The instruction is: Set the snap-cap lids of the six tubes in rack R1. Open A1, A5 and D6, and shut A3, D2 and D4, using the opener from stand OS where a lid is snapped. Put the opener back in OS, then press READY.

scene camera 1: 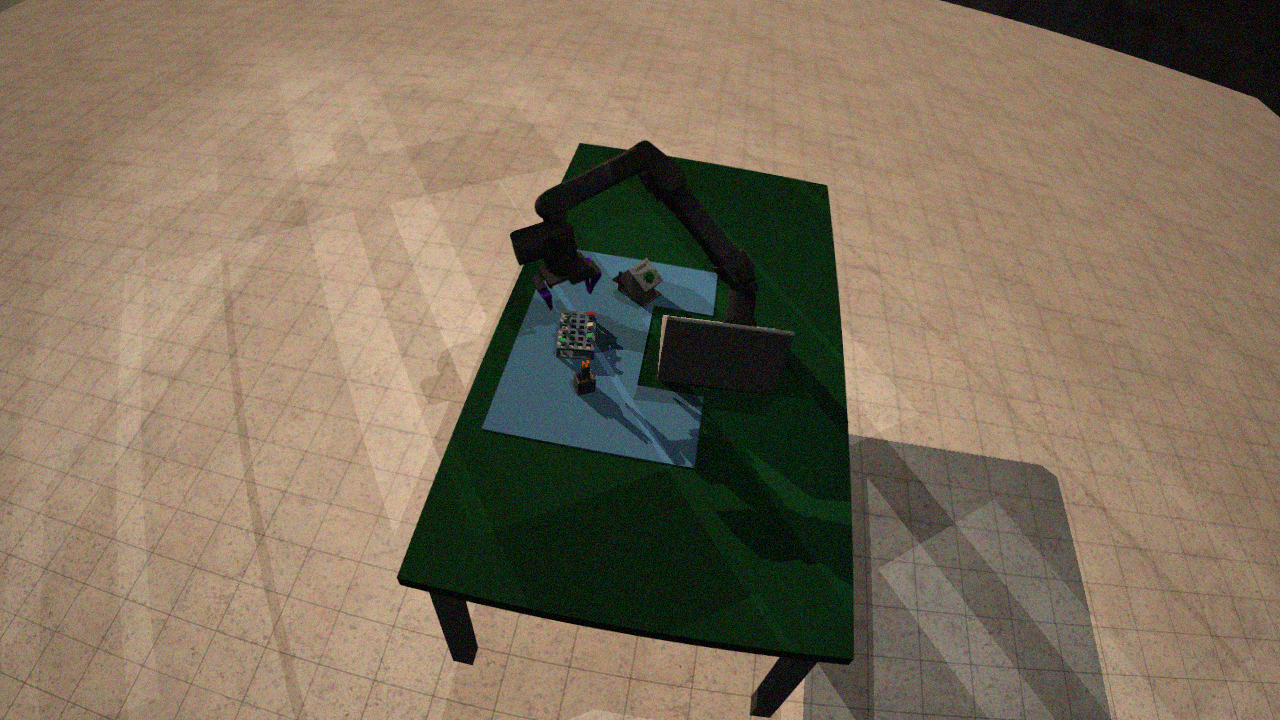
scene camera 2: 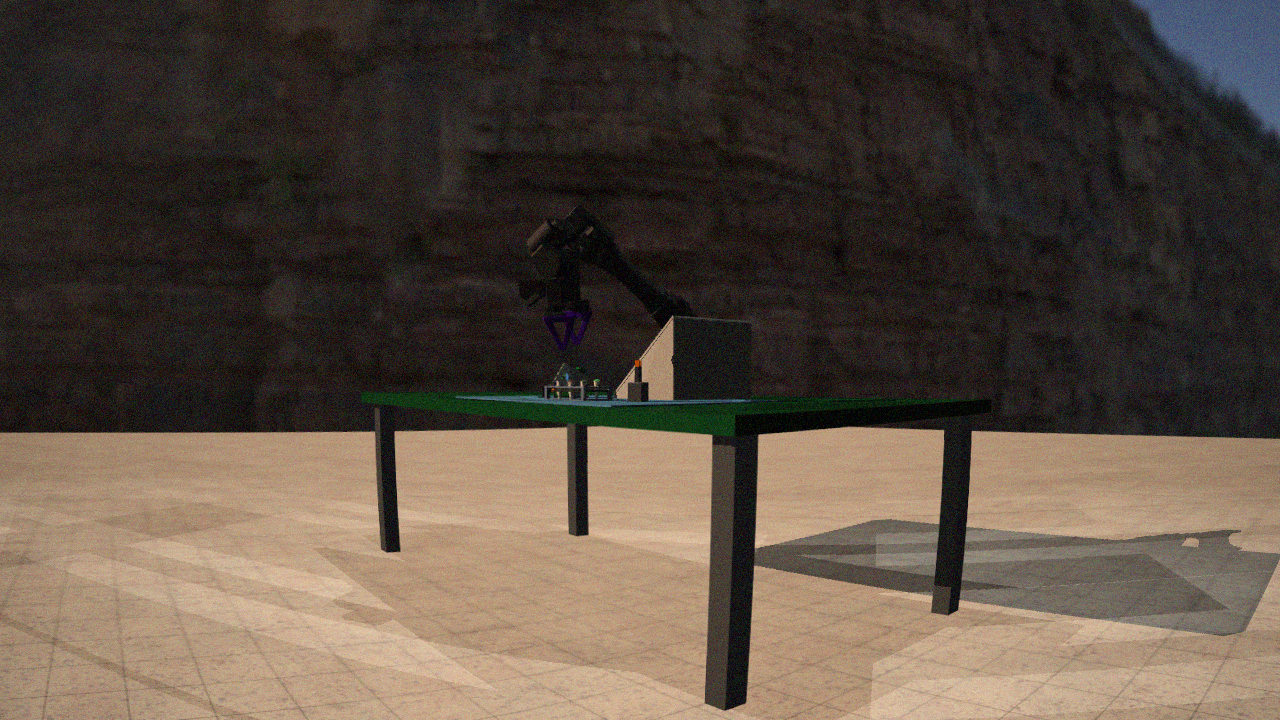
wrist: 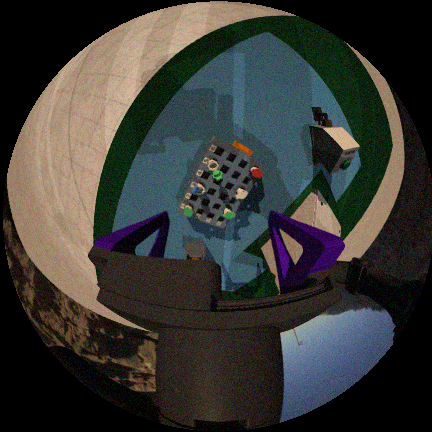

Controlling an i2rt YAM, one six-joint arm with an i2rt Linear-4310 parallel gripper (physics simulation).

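Frame: origin at the arm's base, x ahead, y up, z right, level; metres.
Where they show: gripper, between the fingertips: (scene camera 1: pixel 569 300) (scene camera 2: pixel 570 347) (wrist: pixel 218 216); arm's base, origin of its link: (scene camera 1: pixel 738 324) (scene camera 2: pixel 697 349).
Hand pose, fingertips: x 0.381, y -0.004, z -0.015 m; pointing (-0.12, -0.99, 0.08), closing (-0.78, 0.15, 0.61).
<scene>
Things, the pixels of their top centre, and the offset from my fingertips. "pt": a spot on its surface instead. Level surfaces: height alone.
- Rack R1, centre of its top: (wrist: pixel 225 195) (scene camera 2: pixel 576 373) (scene camera 1: pixel 577 319) dx -0.020, dy -0.056, dz +0.002 m
- green lid, centre of its top: (wrist: pixel 216 174) dx +0.005, dy -0.061, dz +0.019 m
- blue lid, centre of its top: (wrist: pixel 195 191) dx +0.013, dy -0.061, dz -0.014 m
- red lid, centre of its top: (wrist: pixel 256 172) dx -0.042, dy -0.073, dz +0.051 m
- white lid, centre of its top: (wrist: pixel 241 194) dx -0.048, dy -0.073, dz +0.012 m
- orange-topped opener, centre of its top: (scene camera 2: pixel 638 360) (scene camera 1: pixel 585 362) dx -0.070, dy -0.030, dz -0.151 m
- pale box, centre of its top: (wrist: pixel 352 156) (scene camera 2: pixel 570 363) (scene camera 1: pixel 642 266) dx -0.138, dy -0.031, dz +0.205 m
- green button, centre of its top: (wrist: pixel 348 165) (scene camera 1: pixel 649 273) dx -0.157, dy -0.040, dz +0.193 m
- mat, height of its surface: dy -0.115 m
- green table, height of its surface: dy -0.118 m
- orange strip, a spot on its surface: (wrist: pixel 242 148) pt dx -0.010, dy -0.091, dz +0.065 m
Rack R1 (scene camera 1: pixel 573 353) (scene camera 2: pixel 582 392) (wrist: pixel 226 153) stands on the blue mat. In the wrist view, a green lid (wrist: pixel 217 175) and a blue lid (wrist: pixel 195 190) each lie beside a pale ring and look open. A red lid (wrist: pixel 256 173), a white lid (wrist: pixel 242 193) and two green lids (wrist: pixel 188 212) (wrist: pixel 229 214) sit at the edges; their states and labels are too small to tell. The orange-topped opener (scene camera 1: pixel 585 366) (scene camera 2: pixel 637 365) stands upright in its dark stand OS (scene camera 1: pixel 584 384) (scene camera 2: pixel 637 392) (wrist: pixel 195 249). My gripper (scene camera 1: pixel 570 298) (scene camera 2: pixel 568 345) (wrist: pixel 218 216) is open and empty, above the rack's level.
A pale box (scene camera 1: pixel 637 284) (wrist: pixel 336 141) with a green button (scene camera 1: pixel 648 277) (wrist: pixel 346 164) stands on the mat (scene camera 1: pixel 528 407). A large wedge-shaped block (scene camera 1: pixel 725 354) (scene camera 2: pixel 711 358) stands by the arm's base on the green table (scene camera 1: pixel 590 537). An orange strip (wrist: pixel 242 148) marks one rack edge.
</scene>
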